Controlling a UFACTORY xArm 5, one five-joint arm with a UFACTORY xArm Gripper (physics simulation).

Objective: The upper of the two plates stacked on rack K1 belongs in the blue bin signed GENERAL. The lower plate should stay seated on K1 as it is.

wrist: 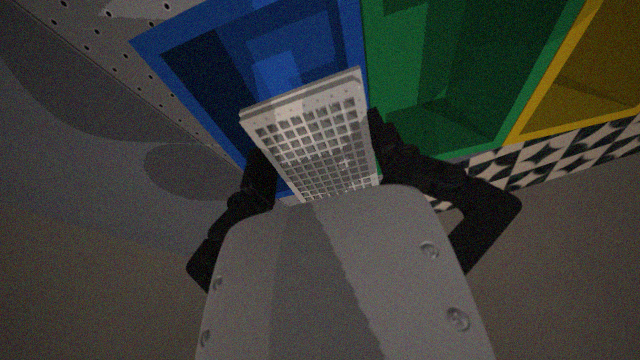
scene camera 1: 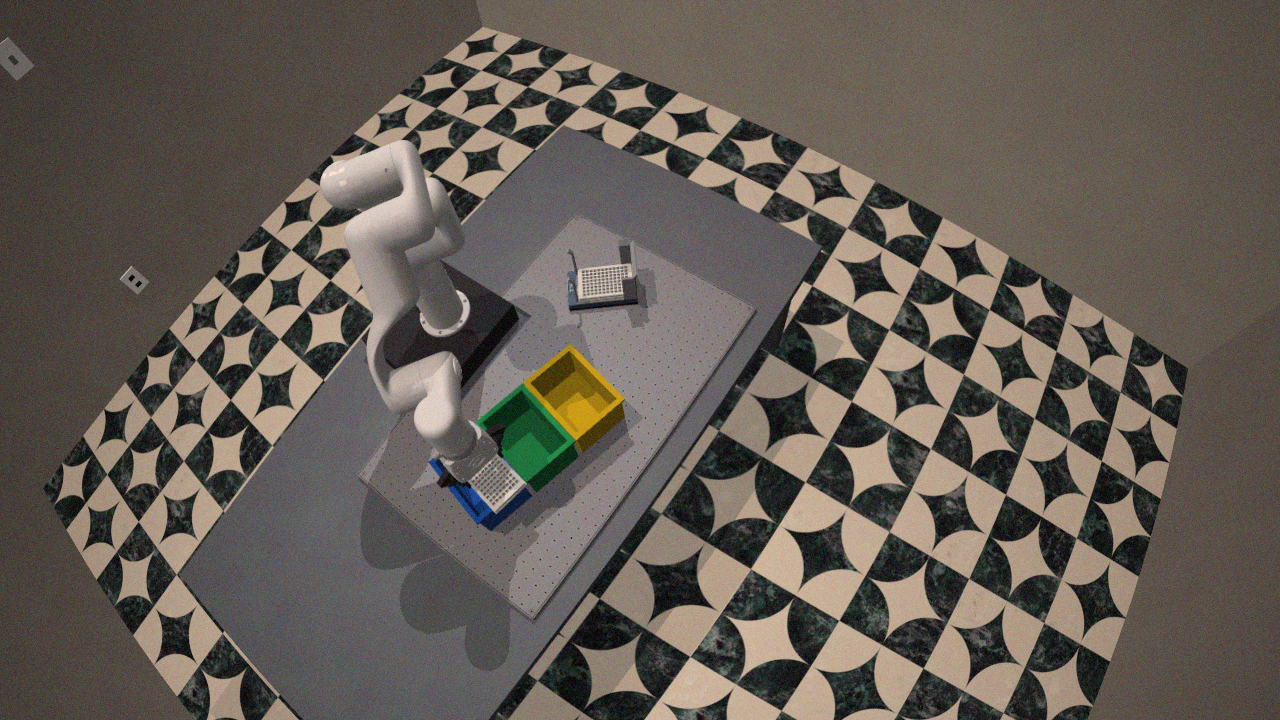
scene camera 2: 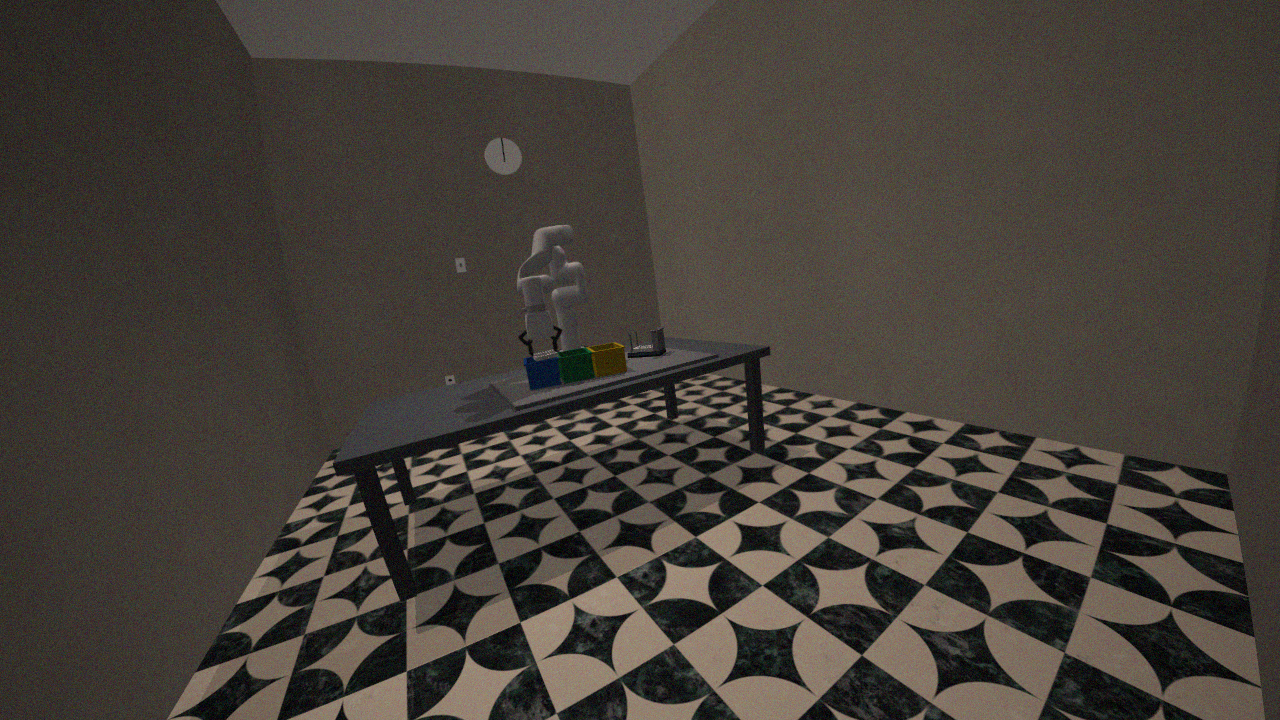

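Seen in the pictures: gripper, between the fingertips: [wrist: 315,143] [scene camera 1: 482,467] [scene camera 2: 544,353]; arm's base, origin of its link: [scene camera 1: 445,313].
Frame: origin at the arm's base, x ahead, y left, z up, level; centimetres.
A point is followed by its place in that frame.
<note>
My gripper [scene camera 1: 493,475] {z 6.4, x 33.1, y -25.4 cm} [scene camera 2: 545,351] {z 6.4, x 33.1, y -25.4 cm} [wrist: 315,143] {z 6.4, x 33.1, y -25.4 cm} is shut on a white gridded plate [scene camera 1: 501,488] {z 6.9, x 39.1, y -26.7 cm} [scene camera 2: 546,356] {z 6.5, x 41.5, y -27.4 cm} [wrist: 315,150] {z 6.6, x 33.5, y -25.7 cm}, with one black finger on each side of it. The plate is over the blue bin [scene camera 1: 489,519] {z 0.9, x 38.4, y -32.9 cm} [scene camera 2: 542,373] {z 0.3, x 39.4, y -29.4 cm} [wrist: 190,95] {z 4.8, x 25.7, y -30.8 cm}, close to rim height, with its right edge near the green bin's side in the wrist view. I cannot tell whether it touches the rim. The bin's sign is not readable. The lower plate [scene camera 1: 605,282] {z -1.3, x 27.9, y 25.9 cm} [scene camera 2: 642,347] {z -1.3, x 26.2, y 24.0 cm} sits in the dark rack [scene camera 1: 604,305] {z -4.6, x 29.7, y 22.1 cm} [scene camera 2: 657,340] {z 2.0, x 35.4, y 26.5 cm}, away from the gripper.
A green bin [scene camera 1: 550,470] {z -0.3, x 42.8, y -17.4 cm} [scene camera 2: 575,365] {z 1.0, x 42.9, y -17.3 cm} [wrist: 545,65] {z 4.8, x 37.6, y -8.6 cm} adjoins the blue one, and a yellow bin [scene camera 1: 604,425] {z -0.6, x 46.8, y -3.5 cm} [scene camera 2: 608,360] {z 0.6, x 46.4, y -5.0 cm} [wrist: 530,112] {z 4.8, x 42.0, y -8.6 cm} stands beyond it. All stand on a perforated board [scene camera 1: 689,331] {z -5.2, x 49.7, y 26.2 cm} on the grey table [scene camera 1: 295,555] {z -6.4, x 1.0, y -68.0 cm}. The rack has upright posts.
</note>
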